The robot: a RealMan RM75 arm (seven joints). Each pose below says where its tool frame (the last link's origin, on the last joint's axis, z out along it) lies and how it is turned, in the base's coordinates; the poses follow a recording.
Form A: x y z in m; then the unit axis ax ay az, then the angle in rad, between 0 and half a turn.
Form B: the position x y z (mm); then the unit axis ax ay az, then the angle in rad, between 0 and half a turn. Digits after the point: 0 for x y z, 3 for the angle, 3 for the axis.
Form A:
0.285 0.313 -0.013 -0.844 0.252 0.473 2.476
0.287 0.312 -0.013 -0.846 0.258 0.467 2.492
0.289 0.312 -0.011 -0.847 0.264 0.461 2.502
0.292 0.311 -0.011 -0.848 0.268 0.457 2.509
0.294 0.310 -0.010 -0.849 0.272 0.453 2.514
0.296 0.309 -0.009 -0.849 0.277 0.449 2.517
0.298 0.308 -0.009 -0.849 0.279 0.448 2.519
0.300 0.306 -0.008 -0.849 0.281 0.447 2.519
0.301 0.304 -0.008 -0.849 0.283 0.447 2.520
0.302 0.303 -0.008 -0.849 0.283 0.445 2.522
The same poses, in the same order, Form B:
285 313 -13 -0.844 0.252 0.473 2.476
287 312 -13 -0.846 0.258 0.467 2.492
289 312 -11 -0.847 0.264 0.461 2.502
292 311 -11 -0.848 0.268 0.457 2.509
294 310 -10 -0.849 0.272 0.453 2.514
296 309 -9 -0.849 0.277 0.449 2.517
298 308 -9 -0.849 0.279 0.448 2.519
300 306 -8 -0.849 0.281 0.447 2.519
301 304 -8 -0.849 0.283 0.447 2.520
302 303 -8 -0.849 0.283 0.445 2.522

